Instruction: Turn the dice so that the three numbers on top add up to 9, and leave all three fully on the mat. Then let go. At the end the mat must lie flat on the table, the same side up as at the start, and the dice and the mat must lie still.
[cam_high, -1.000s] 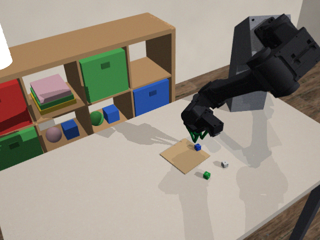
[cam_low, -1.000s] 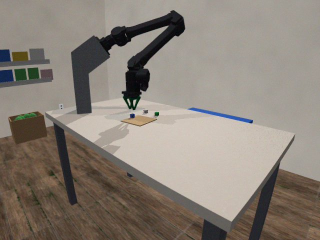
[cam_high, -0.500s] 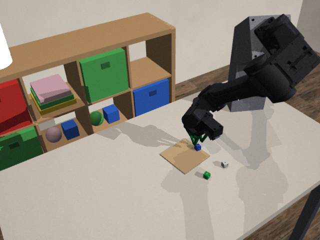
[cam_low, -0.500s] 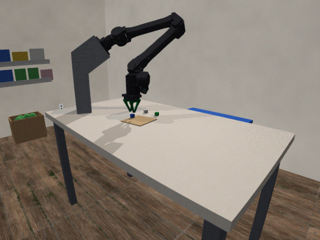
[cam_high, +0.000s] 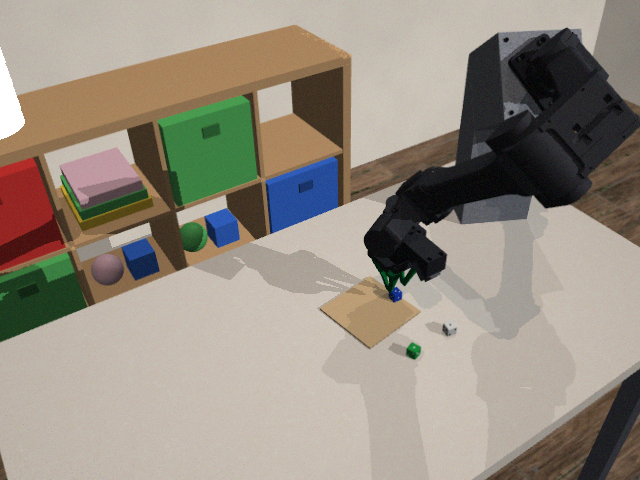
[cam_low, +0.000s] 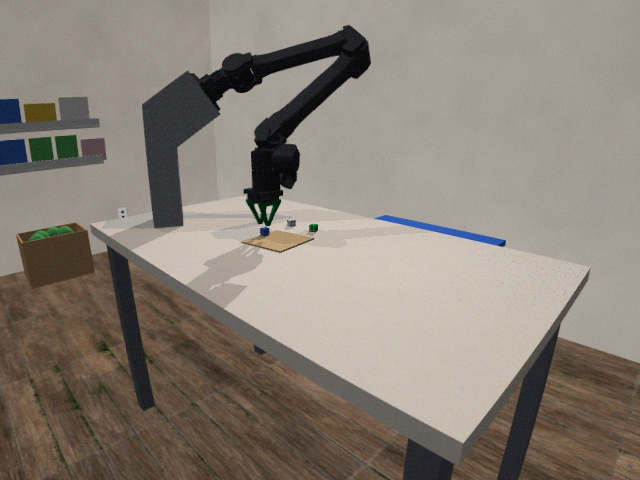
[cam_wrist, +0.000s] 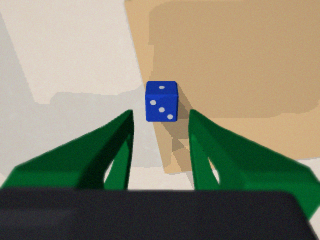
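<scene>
My gripper is now 3 cm above the blue die. Also, from my hand: tan mat (6 cm ahead, 4 cm below); green die (14 cm to the left, 5 cm ahead, 3 cm below); white die (12 cm to the left, 4 cm behind, 3 cm below).
</scene>
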